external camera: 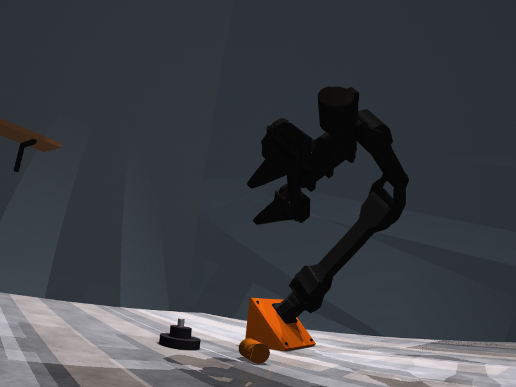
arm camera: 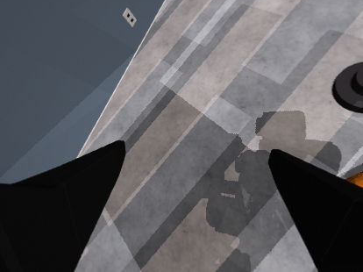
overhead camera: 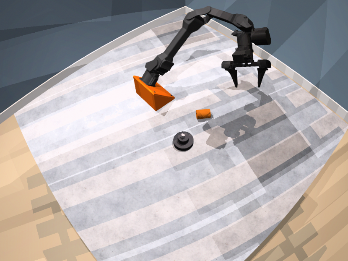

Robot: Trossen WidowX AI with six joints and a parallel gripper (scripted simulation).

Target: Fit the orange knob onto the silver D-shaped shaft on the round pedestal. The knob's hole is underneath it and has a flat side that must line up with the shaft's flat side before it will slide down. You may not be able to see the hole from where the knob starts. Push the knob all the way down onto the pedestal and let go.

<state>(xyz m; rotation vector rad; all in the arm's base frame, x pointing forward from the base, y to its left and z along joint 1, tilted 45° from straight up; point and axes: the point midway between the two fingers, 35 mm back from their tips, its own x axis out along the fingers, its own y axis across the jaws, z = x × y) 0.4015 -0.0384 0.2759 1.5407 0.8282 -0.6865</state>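
Right now my gripper tip is 15 cm past the orange knob, 5 cm to the left of it and 25 cm above it. The rest, counted from my gripper tip: black round pedestal (12 cm behind, 22 cm to the right, 24 cm below).
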